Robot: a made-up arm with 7 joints.
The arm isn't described. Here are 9 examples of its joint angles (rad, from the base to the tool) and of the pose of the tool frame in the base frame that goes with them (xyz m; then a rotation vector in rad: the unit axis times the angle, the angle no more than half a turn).
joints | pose
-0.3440 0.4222 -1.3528 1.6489 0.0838 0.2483 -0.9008 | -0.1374 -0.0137 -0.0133 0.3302 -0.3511 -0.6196
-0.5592 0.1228 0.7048 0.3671 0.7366 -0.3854 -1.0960 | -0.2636 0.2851 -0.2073 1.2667 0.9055 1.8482
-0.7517 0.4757 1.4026 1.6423 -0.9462 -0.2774 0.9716 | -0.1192 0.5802 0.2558 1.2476 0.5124 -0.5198
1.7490 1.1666 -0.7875 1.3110 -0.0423 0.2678 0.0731 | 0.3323 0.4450 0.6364 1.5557 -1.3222 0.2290
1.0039 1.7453 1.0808 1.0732 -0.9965 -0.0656 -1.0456 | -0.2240 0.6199 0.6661 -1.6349 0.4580 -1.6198
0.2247 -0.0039 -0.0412 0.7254 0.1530 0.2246 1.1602 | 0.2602 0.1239 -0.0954 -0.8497 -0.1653 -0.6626
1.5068 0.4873 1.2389 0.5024 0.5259 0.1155 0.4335 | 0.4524 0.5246 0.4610 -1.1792 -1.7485 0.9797
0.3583 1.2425 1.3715 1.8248 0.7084 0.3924 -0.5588 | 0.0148 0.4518 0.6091 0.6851 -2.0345 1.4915
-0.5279 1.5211 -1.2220 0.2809 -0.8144 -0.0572 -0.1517 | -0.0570 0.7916 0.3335 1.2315 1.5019 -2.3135
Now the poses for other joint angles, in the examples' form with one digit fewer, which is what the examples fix.
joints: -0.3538 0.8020 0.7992 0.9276 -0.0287 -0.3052 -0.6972
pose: 0.067 0.653 0.066 1.598 -0.609 0.954
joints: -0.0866 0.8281 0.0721 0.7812 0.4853 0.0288 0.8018
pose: 0.137 0.524 -0.010 0.072 -0.164 -0.180
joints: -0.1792 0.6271 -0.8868 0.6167 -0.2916 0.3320 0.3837
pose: -0.063 0.392 -0.151 0.642 0.909 -1.195
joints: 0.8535 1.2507 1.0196 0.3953 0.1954 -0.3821 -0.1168
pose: 0.162 0.770 0.362 0.736 -1.421 1.718
